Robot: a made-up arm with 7 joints. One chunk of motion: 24 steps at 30 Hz.
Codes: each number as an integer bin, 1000 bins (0 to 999) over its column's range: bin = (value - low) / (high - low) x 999, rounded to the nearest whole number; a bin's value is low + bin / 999 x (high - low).
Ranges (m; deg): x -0.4..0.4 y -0.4..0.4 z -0.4..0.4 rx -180..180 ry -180..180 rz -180..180
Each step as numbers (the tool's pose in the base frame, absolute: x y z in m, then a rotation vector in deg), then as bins.
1 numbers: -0.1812 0.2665 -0.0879 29.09 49.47 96.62
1 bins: 273 832 390 580 637 768
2 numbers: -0.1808 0.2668 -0.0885 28.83 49.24 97.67
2 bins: 274 833 389 580 636 771
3 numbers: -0.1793 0.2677 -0.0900 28.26 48.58 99.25
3 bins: 276 834 387 578 634 775
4 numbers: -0.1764 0.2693 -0.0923 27.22 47.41 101.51
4 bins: 279 836 384 575 631 781
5 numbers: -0.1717 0.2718 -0.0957 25.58 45.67 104.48
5 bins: 285 839 380 570 626 789
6 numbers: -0.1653 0.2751 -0.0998 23.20 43.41 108.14
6 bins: 293 843 375 564 620 800
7 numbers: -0.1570 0.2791 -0.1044 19.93 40.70 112.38
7 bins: 303 848 369 555 612 811
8 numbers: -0.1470 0.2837 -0.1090 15.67 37.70 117.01
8 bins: 316 854 363 543 604 824
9 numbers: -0.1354 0.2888 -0.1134 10.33 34.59 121.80
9 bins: 330 860 358 528 595 837
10 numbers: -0.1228 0.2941 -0.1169 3.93 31.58 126.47
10 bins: 346 867 354 510 587 850
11 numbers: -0.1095 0.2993 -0.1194 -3.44 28.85 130.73
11 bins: 363 873 350 490 580 862
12 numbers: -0.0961 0.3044 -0.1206 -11.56 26.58 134.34
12 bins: 379 880 349 467 573 872
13 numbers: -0.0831 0.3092 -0.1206 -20.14 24.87 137.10
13 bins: 396 886 349 444 569 880
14 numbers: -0.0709 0.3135 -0.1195 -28.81 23.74 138.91
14 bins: 411 891 350 420 565 885
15 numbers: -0.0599 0.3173 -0.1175 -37.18 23.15 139.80
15 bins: 425 896 353 396 564 887
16 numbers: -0.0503 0.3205 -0.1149 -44.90 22.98 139.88
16 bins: 437 900 356 375 563 888
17 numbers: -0.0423 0.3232 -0.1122 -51.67 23.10 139.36
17 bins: 447 903 359 356 564 886
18 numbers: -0.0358 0.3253 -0.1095 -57.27 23.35 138.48
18 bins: 455 906 363 341 564 884
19 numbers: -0.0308 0.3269 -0.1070 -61.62 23.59 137.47
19 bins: 461 908 366 329 565 881
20 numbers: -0.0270 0.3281 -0.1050 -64.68 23.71 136.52
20 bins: 466 909 368 320 565 878
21 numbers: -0.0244 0.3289 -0.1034 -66.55 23.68 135.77
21 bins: 469 910 370 315 565 876
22 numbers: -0.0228 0.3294 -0.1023 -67.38 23.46 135.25
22 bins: 471 911 372 313 565 875
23 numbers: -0.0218 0.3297 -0.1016 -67.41 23.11 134.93
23 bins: 472 911 373 312 564 874
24 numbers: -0.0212 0.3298 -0.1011 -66.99 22.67 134.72
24 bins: 473 911 373 314 562 873
